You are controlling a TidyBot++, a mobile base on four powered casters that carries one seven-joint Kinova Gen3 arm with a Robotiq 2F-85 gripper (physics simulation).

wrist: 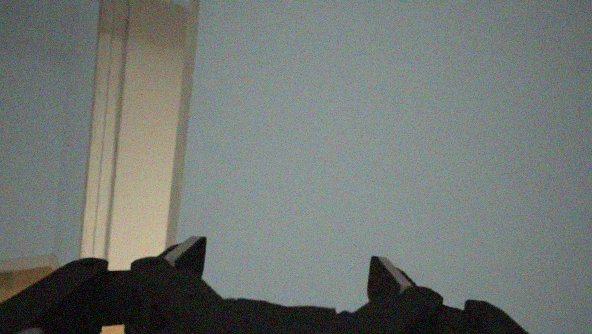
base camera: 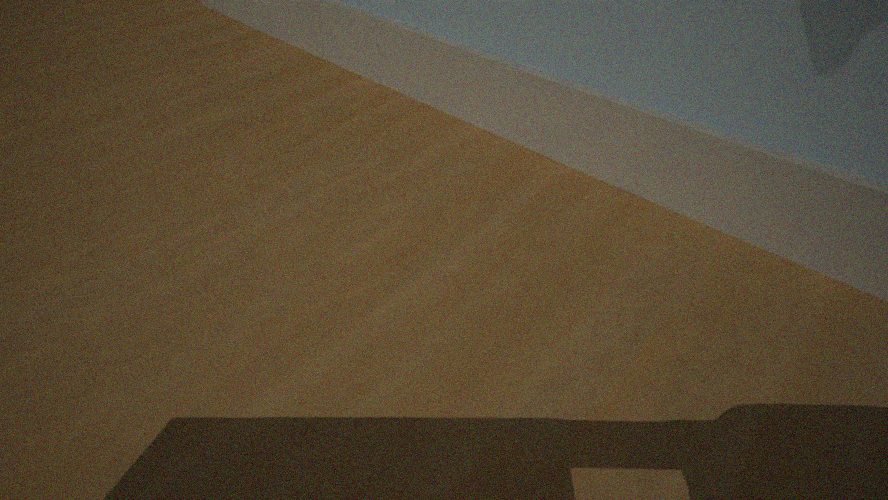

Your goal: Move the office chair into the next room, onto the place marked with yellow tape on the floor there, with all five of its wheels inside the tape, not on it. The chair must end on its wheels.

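Places are measured from the arm's base along level axes (x ahead, y left, z up), in centimetres.
Pixels of known places: gripper, fingertip midpoint: (wrist: 287,264).
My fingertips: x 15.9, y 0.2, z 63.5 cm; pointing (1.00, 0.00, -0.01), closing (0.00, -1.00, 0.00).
Note:
Behind a point stands the place of what it marks.
My gripper (wrist: 287,264) {x 15.9, y 0.2, z 63.5 cm} is open and has no object between its fingers. It points toward a blue wall, with a pale door frame behind and to the left of its left finger in the wrist view. The office chair does not show in the base camera view or in the wrist view. The yellow tape on the floor does not show in either view.
A blue wall (wrist: 390,130) {x 58.5, y -17.4, z 75.9 cm} (base camera: 683,62) {x 56.0, y -20.2, z -25.9 cm} with a pale baseboard (base camera: 534,105) {x 64.1, y -9.0, z -34.1 cm} runs diagonally beside the wooden floor (base camera: 372,248) {x 46.7, y 7.6, z -39.7 cm}. A pale door frame (wrist: 147,135) {x 198.7, y 99.2, z 69.5 cm} stands at left in the wrist view. A dark shadow (base camera: 372,456) {x 26.5, y 5.5, z -39.7 cm} lies along the floor at the bottom.

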